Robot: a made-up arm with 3 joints. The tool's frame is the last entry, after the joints.
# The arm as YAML. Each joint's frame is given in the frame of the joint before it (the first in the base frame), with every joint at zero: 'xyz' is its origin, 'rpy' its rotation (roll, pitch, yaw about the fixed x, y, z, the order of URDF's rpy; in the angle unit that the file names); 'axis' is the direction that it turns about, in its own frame. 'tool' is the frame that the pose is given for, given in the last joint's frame.
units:
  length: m
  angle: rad
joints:
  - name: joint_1
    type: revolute
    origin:
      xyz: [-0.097, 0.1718, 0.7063]
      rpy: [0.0, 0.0, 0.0]
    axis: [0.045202, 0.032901, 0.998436]
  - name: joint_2
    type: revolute
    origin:
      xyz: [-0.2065, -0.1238, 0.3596]
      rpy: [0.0, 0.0, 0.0]
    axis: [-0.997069, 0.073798, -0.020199]
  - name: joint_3
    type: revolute
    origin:
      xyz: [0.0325, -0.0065, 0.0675]
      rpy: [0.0, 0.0, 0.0]
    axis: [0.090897, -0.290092, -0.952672]
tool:
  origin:
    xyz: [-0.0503, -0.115, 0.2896]
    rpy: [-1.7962, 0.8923, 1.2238]
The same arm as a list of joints. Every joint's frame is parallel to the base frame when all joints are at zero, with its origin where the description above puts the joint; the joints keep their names.
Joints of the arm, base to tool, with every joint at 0 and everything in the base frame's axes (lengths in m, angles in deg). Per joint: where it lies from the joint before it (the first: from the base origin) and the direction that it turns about. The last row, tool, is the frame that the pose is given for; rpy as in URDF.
joint_1: offset -0.0970 0.1718 0.7063 axis 0.045202 0.032901 0.998436
joint_2: offset -0.2065 -0.1238 0.3596 axis -0.997069 0.073798 -0.020199
joint_3: offset 0.0325 -0.0065 0.0675 axis 0.090897 -0.290092 -0.952672
tool: offset -0.0503 -0.1150 0.2896 rpy -102.91 51.13 70.12

